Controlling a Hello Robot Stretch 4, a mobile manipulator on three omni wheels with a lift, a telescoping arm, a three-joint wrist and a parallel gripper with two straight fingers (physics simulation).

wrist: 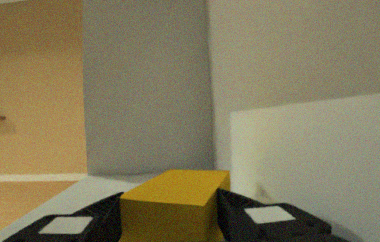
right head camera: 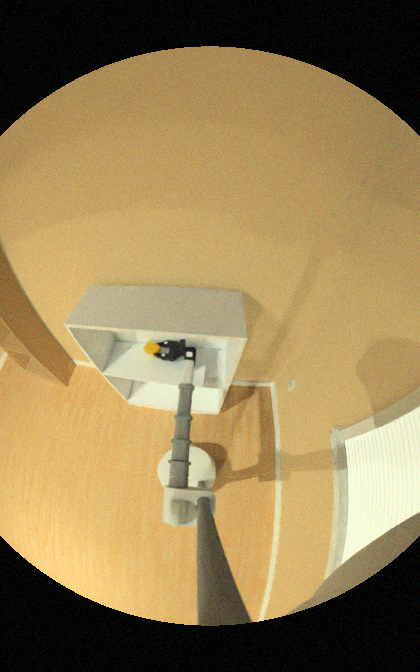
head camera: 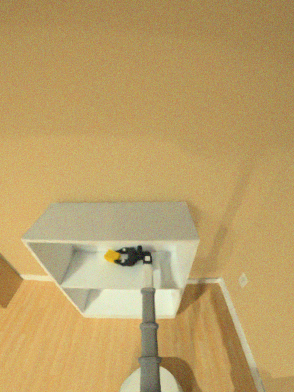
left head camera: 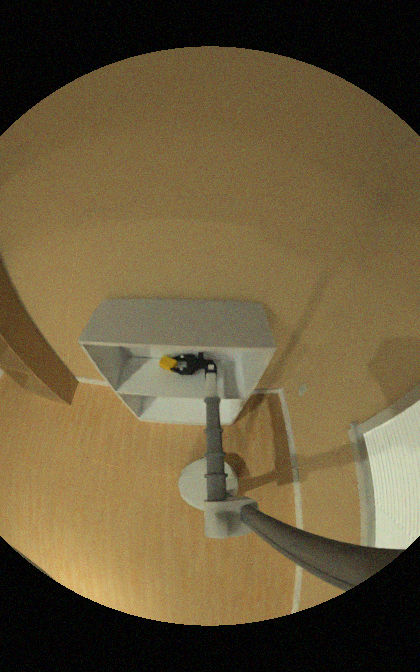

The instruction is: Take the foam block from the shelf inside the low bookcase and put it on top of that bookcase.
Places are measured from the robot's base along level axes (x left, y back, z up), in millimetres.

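Pixels of known places: gripper, fingertip midpoint: (wrist: 170,207) (head camera: 114,257).
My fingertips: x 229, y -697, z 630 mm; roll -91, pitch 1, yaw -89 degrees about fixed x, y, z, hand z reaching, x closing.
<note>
For each thing: its top centre in the pictures, then the offset to it from my fingertips. "pt": a spot on its surface instead. Level surfaces: height alone.
- yellow foam block, middle of its top: (wrist: 182,182) (head camera: 112,254) dz +13, dx +16, dy -10 mm
- middle shelf, its level: dz -46 mm
- brown wooden piece, surface spot: (head camera: 7,282) pt dz -484, dx +1132, dy -26 mm
The yellow foam block (head camera: 111,256) (left head camera: 167,362) (right head camera: 151,348) (wrist: 172,192) is inside the upper compartment of the low white bookcase (head camera: 115,221) (left head camera: 180,322) (right head camera: 160,310) (wrist: 145,85), towards its left part. My gripper (head camera: 118,257) (left head camera: 173,364) (right head camera: 157,350) (wrist: 170,207) points left and is shut on the block, one black finger against each side. The block is over the middle shelf (head camera: 90,275) (left head camera: 150,384) (right head camera: 135,365) (wrist: 70,200). The views do not show clearly how far it is above that shelf. The block's underside is hidden.
My arm (head camera: 148,325) (left head camera: 214,440) (right head camera: 182,425) reaches into the bookcase through its open front, near the right side. The bookcase top overhangs the gripper. A wall stands behind it. A brown wooden piece (head camera: 7,282) (left head camera: 45,360) (right head camera: 40,335) stands at the left.
</note>
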